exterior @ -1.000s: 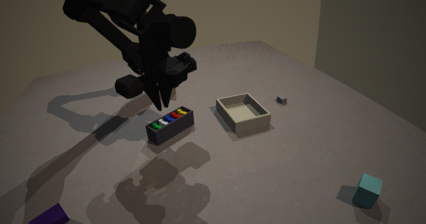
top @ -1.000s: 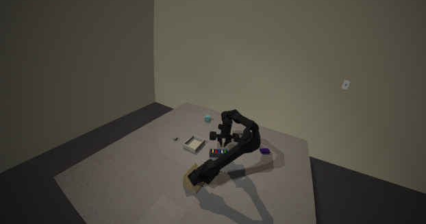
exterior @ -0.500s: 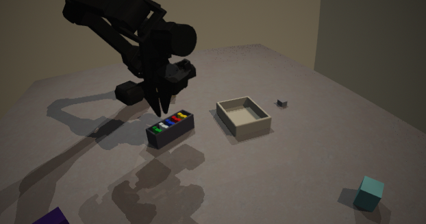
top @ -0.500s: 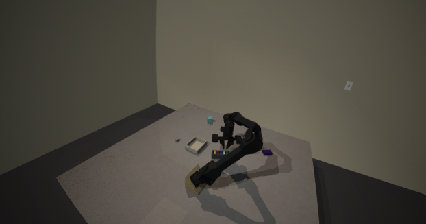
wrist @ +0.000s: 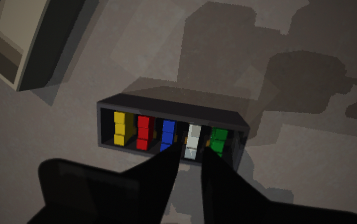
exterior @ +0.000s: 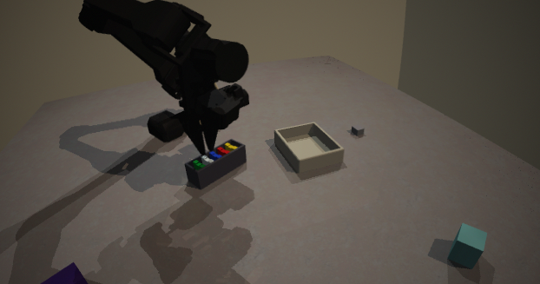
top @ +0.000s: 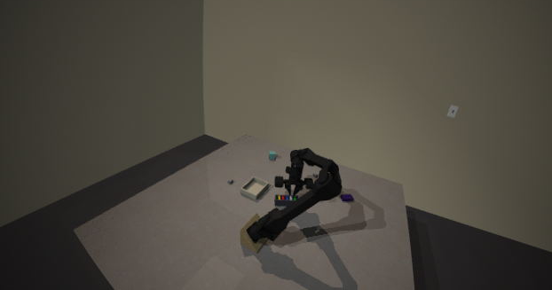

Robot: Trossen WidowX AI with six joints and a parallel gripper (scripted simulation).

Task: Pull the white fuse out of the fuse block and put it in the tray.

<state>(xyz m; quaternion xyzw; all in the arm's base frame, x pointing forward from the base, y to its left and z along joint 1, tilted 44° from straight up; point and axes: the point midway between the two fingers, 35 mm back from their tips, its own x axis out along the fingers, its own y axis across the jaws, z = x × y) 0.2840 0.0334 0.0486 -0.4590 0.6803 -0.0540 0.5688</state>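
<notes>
Right now my gripper tip is 3 cm above the white fuse. Also, from my gripper tip: purple flat piece: 23 cm ahead, 25 cm to the right, 5 cm below; teal cube: 32 cm ahead, 34 cm to the left, 3 cm below; beige tray: 3 cm behind, 21 cm to the left, 5 cm below.
</notes>
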